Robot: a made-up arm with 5 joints.
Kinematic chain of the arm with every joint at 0, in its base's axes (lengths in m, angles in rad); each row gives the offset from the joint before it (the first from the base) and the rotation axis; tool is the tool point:
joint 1: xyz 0 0 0.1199 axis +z
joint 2: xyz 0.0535 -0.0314 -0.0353 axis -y
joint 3: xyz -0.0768 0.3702 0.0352 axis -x
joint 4: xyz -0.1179 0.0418 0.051 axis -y
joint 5: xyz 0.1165 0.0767 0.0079 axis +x
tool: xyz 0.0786 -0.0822 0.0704
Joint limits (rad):
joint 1: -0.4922..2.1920
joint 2: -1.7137..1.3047
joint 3: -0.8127..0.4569
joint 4: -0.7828..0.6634
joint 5: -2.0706..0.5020
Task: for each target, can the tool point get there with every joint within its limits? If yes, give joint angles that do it. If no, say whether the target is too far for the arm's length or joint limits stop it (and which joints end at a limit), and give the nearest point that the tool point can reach.
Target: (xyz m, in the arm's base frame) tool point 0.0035 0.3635 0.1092
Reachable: yes | joints 0.0673 0.8807 -0.0475 -0.5561 0.2055
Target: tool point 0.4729 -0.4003 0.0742
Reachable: no: joint limits stop it (at a limit: joint 1, joint 2, joint 3, joint 4) | nearest point 0.4161 0.0248 0.1540 | short by 0.436 m
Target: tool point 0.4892 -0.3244 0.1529
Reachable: no: joint limits stop it (at a limit: joint 1, joint 2, joint 3, joint 4) | nearest point 0.4227 0.0259 0.1538 | short by 0.357 m
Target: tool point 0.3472 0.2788 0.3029
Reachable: yes | joints -0.2791 -0.9013 -0.4717 0.3173 -1.0641
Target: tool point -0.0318 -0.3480 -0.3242
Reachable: no: joint limits stop it (at a limit: joint 1, joint 2, joint 3, joint 4) | nearest point -0.0301 -0.3227 0.0517 | short by 0.377 m
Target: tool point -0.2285 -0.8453 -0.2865
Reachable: no: too far | nearest point -0.2812 -0.4972 0.0513 | short by 0.488 m
